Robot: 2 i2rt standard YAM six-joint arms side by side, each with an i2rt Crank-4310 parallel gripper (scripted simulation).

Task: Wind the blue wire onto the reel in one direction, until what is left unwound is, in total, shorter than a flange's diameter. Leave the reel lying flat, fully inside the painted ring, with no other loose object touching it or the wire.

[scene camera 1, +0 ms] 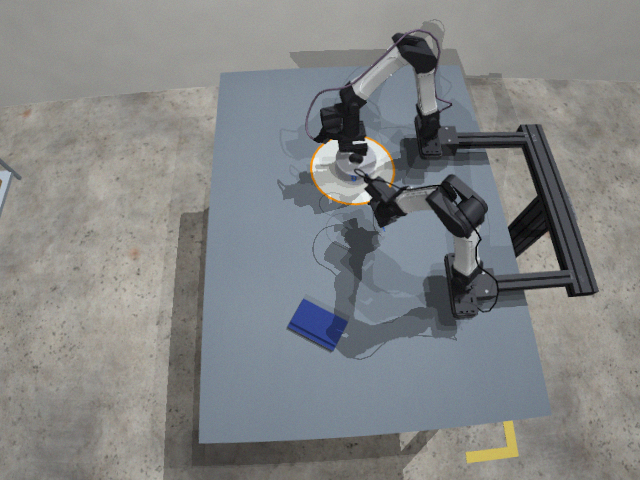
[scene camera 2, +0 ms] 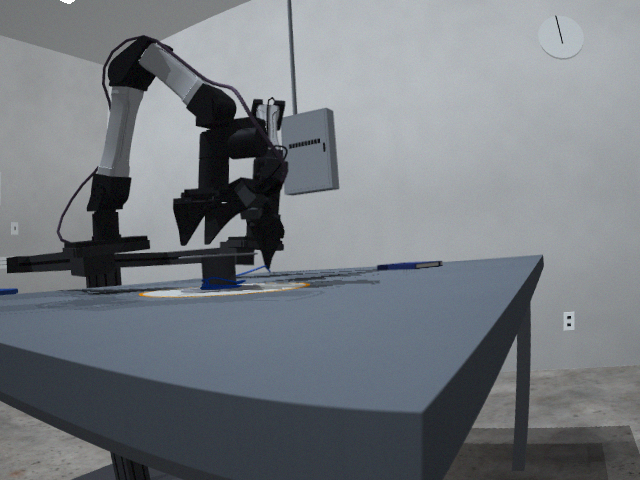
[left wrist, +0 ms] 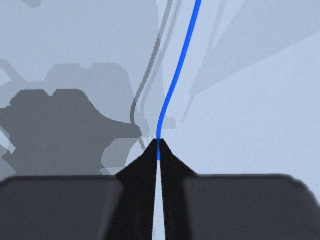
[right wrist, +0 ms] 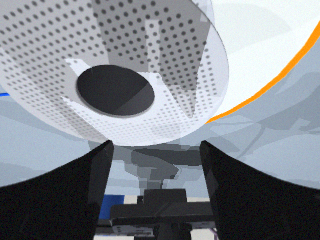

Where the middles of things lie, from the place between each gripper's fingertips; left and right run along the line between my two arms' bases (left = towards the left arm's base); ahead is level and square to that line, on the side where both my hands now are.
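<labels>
My right gripper (scene camera 2: pixel 195 245) is 6 cm above the perforated reel (right wrist: pixel 174 76), and it's also 3 cm to the right of the reel and 3 cm short of it. Counted from that same right hand, the blue book (scene camera 1: pixel 321 326) is 9 cm below, 21 cm ahead and 62 cm to the left. As for my left hand (scene camera 2: pixel 267 268), the blue book is 3 cm below it, 33 cm to the left of it and 25 cm ahead of it. The perforated reel is 26 cm to the right of my left hand and 7 cm ahead of it.
</labels>
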